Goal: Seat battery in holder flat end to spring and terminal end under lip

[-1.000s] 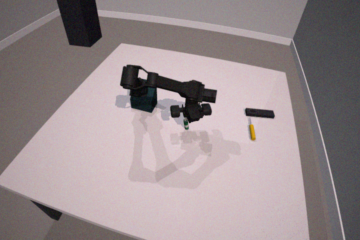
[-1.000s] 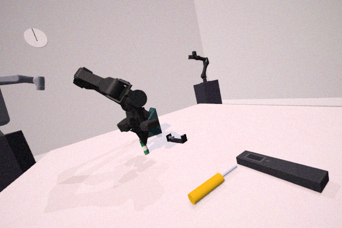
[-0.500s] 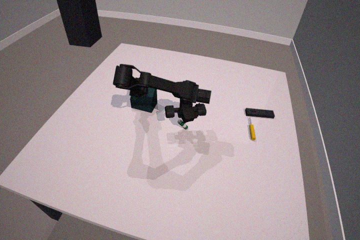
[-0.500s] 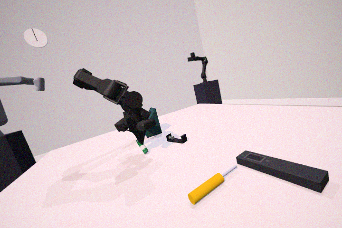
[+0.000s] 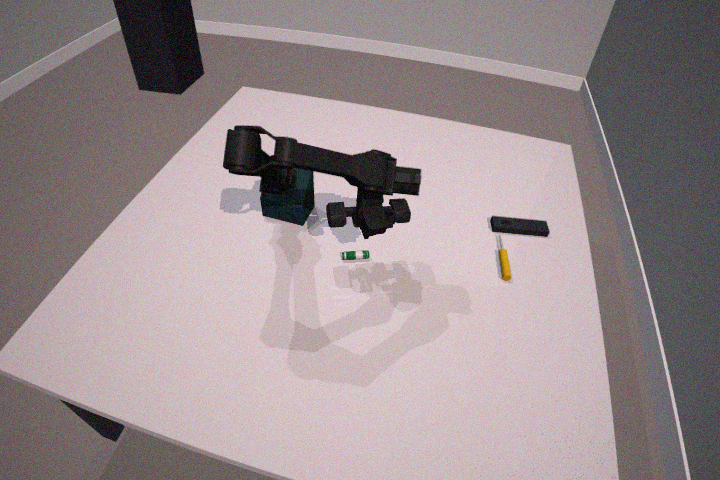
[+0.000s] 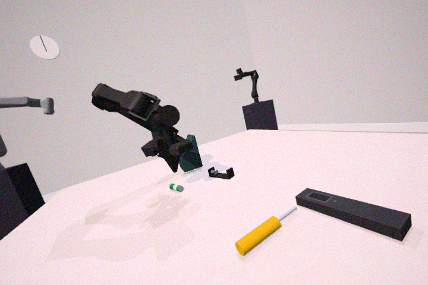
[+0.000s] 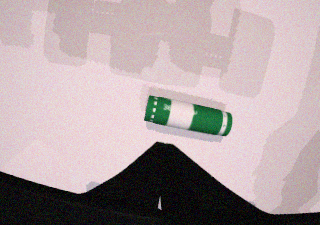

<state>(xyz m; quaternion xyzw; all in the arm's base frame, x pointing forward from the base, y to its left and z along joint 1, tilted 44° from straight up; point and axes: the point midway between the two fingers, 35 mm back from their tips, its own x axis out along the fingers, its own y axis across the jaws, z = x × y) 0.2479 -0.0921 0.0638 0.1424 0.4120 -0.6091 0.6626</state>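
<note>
My gripper tip is now 6 cm above the battery, 2 cm past it and 1 cm to the left of it. The rest, counted from my gripper tip: yellow-handled screwdriver: 35 cm ahead, 10 cm to the left, 6 cm below; long black bar: 40 cm ahead, 22 cm to the left, 5 cm below.
</note>
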